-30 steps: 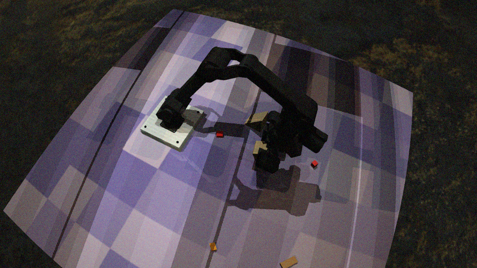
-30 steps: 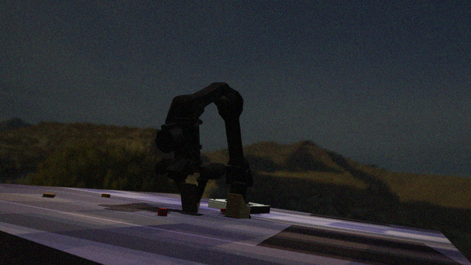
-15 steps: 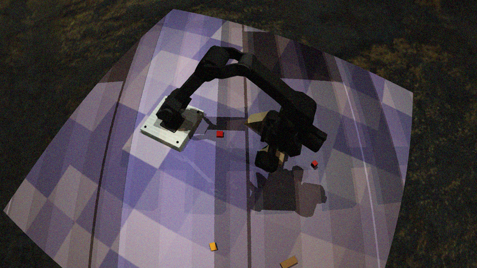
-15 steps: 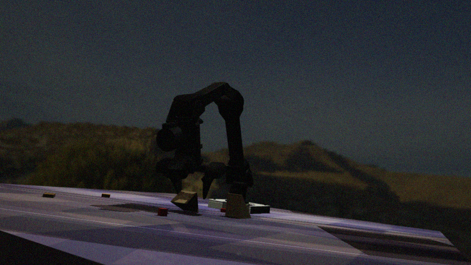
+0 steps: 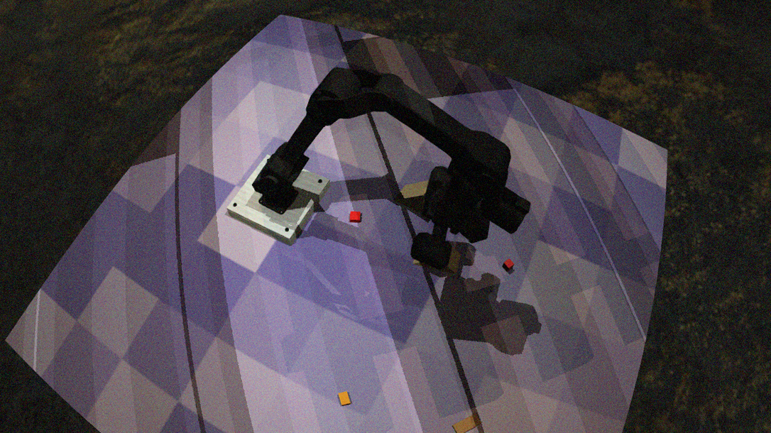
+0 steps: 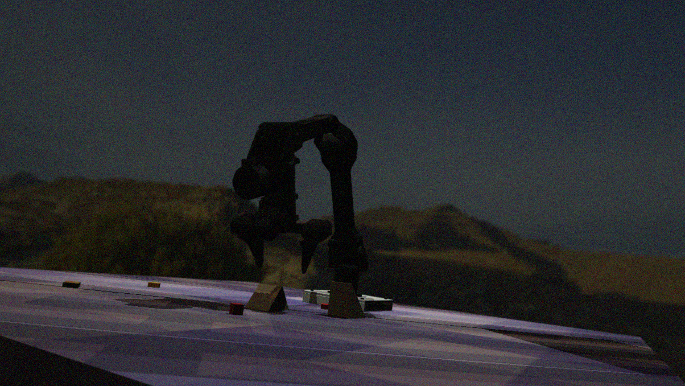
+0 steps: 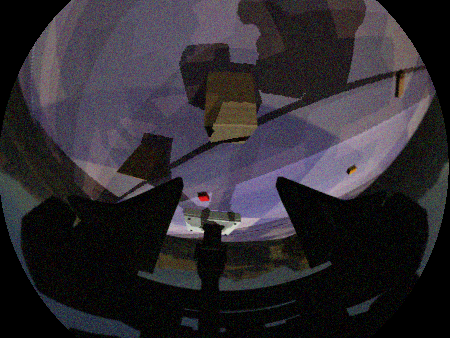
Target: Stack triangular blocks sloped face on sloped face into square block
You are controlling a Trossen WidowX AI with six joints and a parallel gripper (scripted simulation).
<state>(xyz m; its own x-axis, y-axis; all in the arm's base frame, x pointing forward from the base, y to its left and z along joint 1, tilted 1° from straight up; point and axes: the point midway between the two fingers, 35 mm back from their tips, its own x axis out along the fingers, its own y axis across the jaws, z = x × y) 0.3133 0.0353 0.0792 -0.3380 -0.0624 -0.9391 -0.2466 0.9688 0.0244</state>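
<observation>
Now: the small red cube 180 mm ahead of my gripper tip, 60 mm to the left of it and 60 mm below it. Round my gripper tip: orange block: 30 mm ahead, 330 mm to the right, 70 mm below; then flat tan block: 240 mm ahead, 280 mm to the right, 70 mm below.
</observation>
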